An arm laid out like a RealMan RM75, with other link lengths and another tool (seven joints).
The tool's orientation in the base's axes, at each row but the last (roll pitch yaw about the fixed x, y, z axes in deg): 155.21, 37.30, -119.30; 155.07, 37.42, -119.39; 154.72, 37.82, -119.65; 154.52, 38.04, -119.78; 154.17, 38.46, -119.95; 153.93, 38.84, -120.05; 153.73, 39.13, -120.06
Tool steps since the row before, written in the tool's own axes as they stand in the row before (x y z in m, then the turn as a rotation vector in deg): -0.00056, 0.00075, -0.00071, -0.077, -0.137, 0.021; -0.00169, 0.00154, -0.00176, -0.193, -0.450, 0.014; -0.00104, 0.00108, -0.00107, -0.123, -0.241, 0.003; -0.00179, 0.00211, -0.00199, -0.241, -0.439, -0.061; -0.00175, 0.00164, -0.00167, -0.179, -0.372, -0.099; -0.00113, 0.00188, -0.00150, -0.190, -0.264, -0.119; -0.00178, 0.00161, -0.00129, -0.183, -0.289, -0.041
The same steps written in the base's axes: -0.00040, 0.00007, 0.00110, 0.153, 0.037, -0.014; -0.00058, 0.00030, 0.00281, 0.486, 0.043, -0.043; -0.00048, 0.00021, 0.00177, 0.268, 0.034, -0.008; -0.00104, 0.00030, 0.00323, 0.502, 0.026, 0.043; -0.00065, 0.00037, 0.00283, 0.420, -0.028, 0.054; -0.00113, 0.00010, 0.00240, 0.328, -0.012, 0.112; -0.00065, 0.00061, 0.00257, 0.340, 0.034, 0.045
